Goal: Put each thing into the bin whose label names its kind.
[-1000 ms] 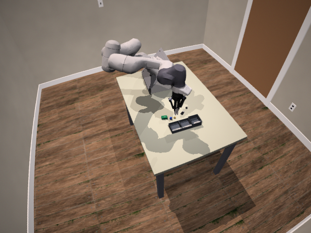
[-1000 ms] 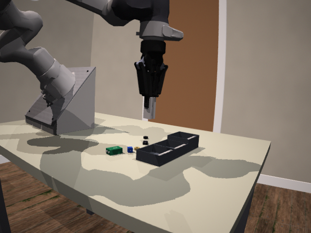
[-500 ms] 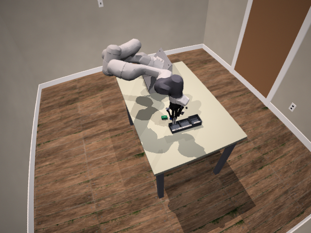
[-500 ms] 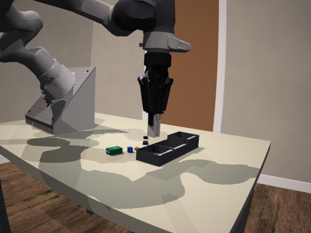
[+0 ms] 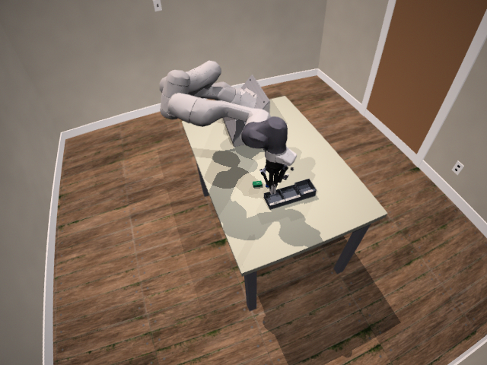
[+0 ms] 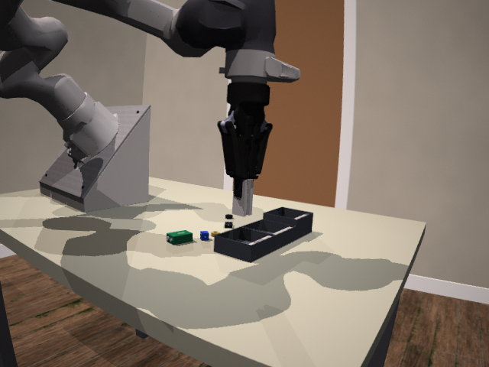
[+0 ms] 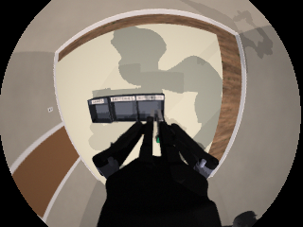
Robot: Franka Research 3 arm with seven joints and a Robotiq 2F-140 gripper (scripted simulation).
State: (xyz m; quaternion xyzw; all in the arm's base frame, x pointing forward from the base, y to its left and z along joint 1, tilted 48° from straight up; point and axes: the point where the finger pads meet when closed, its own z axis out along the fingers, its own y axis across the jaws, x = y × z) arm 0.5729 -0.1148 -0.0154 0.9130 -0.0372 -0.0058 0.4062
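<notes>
Right now my hand is 100 mm to the right of the joined bins and 90 mm above it. From my hand the other things lie so: green block: 130 mm behind, 100 mm below, 40 mm to the right; tan ring: 100 mm below, 100 mm behind, 50 mm to the left; small blue cube: 100 mm below, 100 mm behind, 20 mm to the left.
</notes>
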